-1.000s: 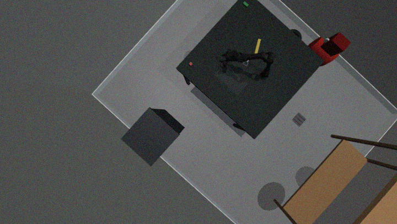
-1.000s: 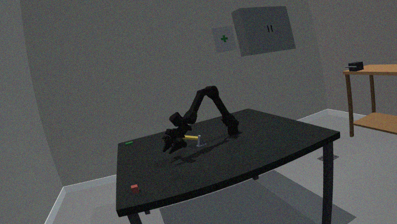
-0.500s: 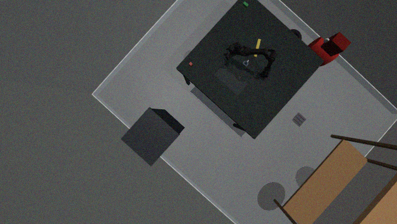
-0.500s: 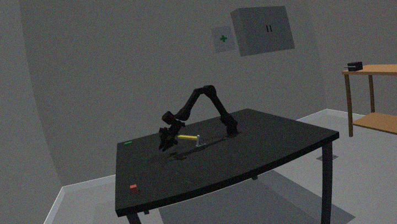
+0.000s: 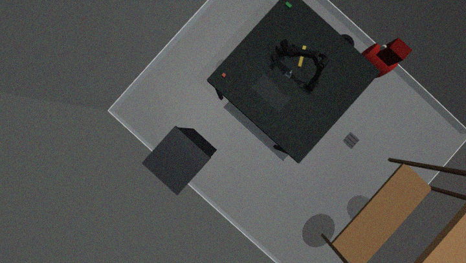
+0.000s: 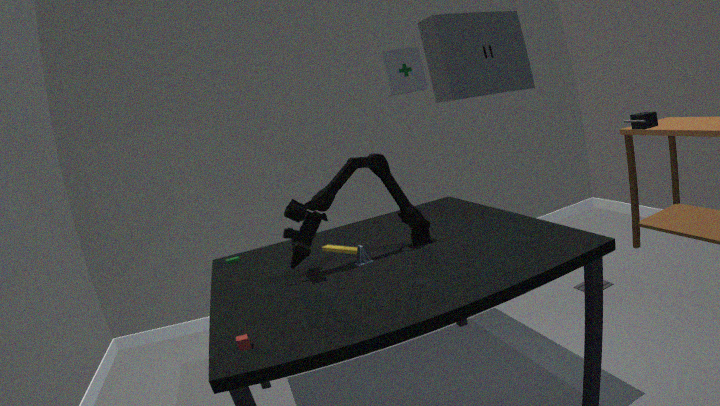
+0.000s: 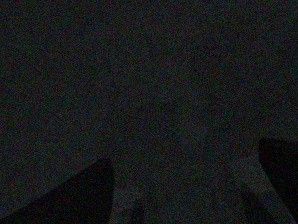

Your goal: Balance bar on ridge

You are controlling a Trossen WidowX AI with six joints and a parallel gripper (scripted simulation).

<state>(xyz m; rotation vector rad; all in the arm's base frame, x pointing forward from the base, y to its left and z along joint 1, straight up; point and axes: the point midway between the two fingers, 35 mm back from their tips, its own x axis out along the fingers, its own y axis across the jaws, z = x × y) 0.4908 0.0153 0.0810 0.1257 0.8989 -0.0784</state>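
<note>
The yellow bar lies 24 cm behind my gripper tip, 21 cm to the right of it and 5 cm below it. Also, from my gripper tip: flat green marker: 23 cm ahead, 51 cm to the right, 5 cm below; red block: 23 cm ahead, 49 cm to the left, 4 cm below.
</note>
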